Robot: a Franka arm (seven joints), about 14 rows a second.
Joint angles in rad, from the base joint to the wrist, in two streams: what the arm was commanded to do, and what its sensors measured. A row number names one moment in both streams.
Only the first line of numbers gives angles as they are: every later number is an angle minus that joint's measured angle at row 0.
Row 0, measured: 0.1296 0.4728 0.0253 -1.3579 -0.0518 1.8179 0.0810
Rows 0 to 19, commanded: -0.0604 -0.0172 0.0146 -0.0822 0.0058 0.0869 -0.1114; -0.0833 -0.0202 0.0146 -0.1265 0.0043 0.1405 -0.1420; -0.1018 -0.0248 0.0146 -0.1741 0.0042 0.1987 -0.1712; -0.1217 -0.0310 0.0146 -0.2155 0.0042 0.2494 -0.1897; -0.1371 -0.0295 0.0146 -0.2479 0.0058 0.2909 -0.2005; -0.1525 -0.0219 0.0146 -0.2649 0.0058 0.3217 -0.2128; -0.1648 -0.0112 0.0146 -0.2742 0.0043 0.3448 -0.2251; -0.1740 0.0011 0.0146 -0.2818 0.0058 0.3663 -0.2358; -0.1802 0.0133 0.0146 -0.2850 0.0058 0.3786 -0.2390; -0.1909 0.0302 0.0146 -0.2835 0.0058 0.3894 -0.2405; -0.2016 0.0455 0.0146 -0.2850 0.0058 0.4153 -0.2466; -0.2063 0.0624 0.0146 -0.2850 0.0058 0.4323 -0.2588; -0.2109 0.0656 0.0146 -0.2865 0.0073 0.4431 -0.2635; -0.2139 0.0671 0.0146 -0.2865 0.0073 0.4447 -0.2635; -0.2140 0.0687 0.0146 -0.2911 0.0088 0.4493 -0.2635; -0.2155 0.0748 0.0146 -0.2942 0.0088 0.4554 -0.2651; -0.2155 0.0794 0.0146 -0.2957 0.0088 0.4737 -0.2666; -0.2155 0.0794 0.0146 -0.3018 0.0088 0.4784 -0.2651; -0.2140 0.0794 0.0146 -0.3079 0.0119 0.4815 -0.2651; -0.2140 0.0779 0.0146 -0.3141 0.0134 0.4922 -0.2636
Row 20, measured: -0.1987 0.0851 0.0014 -0.2881 0.0000 0.4576 -0.2321
